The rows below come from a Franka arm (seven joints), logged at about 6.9 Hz.
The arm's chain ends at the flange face. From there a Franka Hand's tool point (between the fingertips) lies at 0.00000 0.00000 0.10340 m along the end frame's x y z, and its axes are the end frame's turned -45 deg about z.
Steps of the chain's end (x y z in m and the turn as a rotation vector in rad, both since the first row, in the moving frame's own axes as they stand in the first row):
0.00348, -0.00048, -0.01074, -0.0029, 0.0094, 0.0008
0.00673, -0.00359, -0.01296, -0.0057, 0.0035, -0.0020
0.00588, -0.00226, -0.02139, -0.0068, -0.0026, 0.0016
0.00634, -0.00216, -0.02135, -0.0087, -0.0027, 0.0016
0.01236, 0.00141, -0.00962, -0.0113, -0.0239, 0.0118
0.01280, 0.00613, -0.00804, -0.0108, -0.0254, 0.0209
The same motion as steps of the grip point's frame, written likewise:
0.00328, 0.00302, -0.01075, -0.0087, 0.0046, 0.0008
0.00714, 0.00289, -0.01296, -0.0065, -0.0016, -0.0020
0.00507, 0.00287, -0.02139, -0.0030, -0.0066, 0.0016
0.00518, 0.00339, -0.02135, -0.0042, -0.0081, 0.0016
0.00517, 0.00880, -0.00966, 0.0089, -0.0249, 0.0118
0.00208, 0.01229, -0.00808, 0.0103, -0.0256, 0.0209

